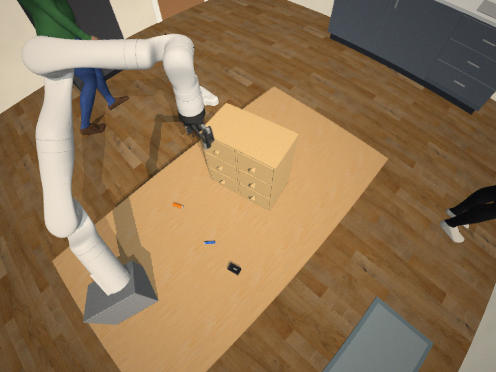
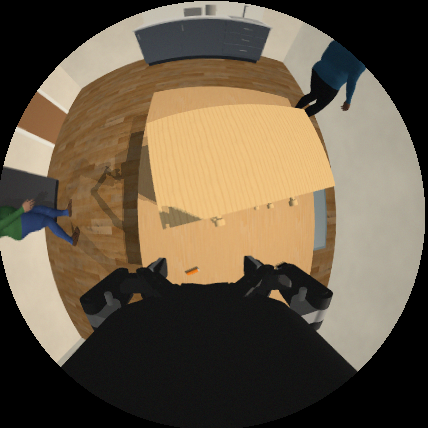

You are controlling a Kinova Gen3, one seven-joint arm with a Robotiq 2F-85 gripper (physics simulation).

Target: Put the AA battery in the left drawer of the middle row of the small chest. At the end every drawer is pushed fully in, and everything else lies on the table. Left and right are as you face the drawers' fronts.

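Places are measured from the arm's base along level axes (x up, y back, z right), in metres.
Pixels of known places: gripper, fingertip midpoint: (image 1: 199,140) (image 2: 204,265); arm's base, origin of the base link: (image 1: 118,282).
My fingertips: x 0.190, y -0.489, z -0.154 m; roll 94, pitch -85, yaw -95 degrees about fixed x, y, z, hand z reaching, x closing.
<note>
For each thing: its middle in the pictures, then the offset to it from my fingertips. "*": a spot on its surface instead. Level surfaces: height alone.
- small chest, body centre: (image 2: 234,174) (image 1: 249,159) dx -0.191, dy -0.161, dz +0.062 m
- middle row, surface spot: (image 1: 227,172) * dx -0.214, dy -0.065, dz +0.042 m
- small orange cylinder, body centre: (image 2: 192,271) (image 1: 178,205) dx -0.346, dy +0.159, dz -0.039 m
- small blue cylinder, body centre: (image 1: 209,242) dx -0.348, dy +0.151, dz +0.182 m
- small black object, body centre: (image 1: 234,268) dx -0.344, dy +0.143, dz +0.328 m
- table, its level: dx -0.353 m
The small chest (image 1: 257,132) (image 2: 235,155) stands on the table with its six drawers looking pushed in. The left drawer of the middle row (image 1: 227,172) looks flush, with a round knob. A small orange cylinder (image 1: 178,205) (image 2: 192,271) lies on the table in front of the chest. A small blue cylinder (image 1: 209,242) lies farther from the chest. Both are too small to tell which is the AA battery. My gripper (image 1: 204,138) (image 2: 204,265) is open and empty, near the chest's upper left front corner, pointing downward.
A small black object (image 1: 234,268) lies on the table (image 1: 165,245) beyond the blue cylinder. The arm's grey base block (image 1: 122,300) stands at the table's near left end. Two people stand on the floor away from the table, and dark cabinets (image 1: 415,45) stand far off.
</note>
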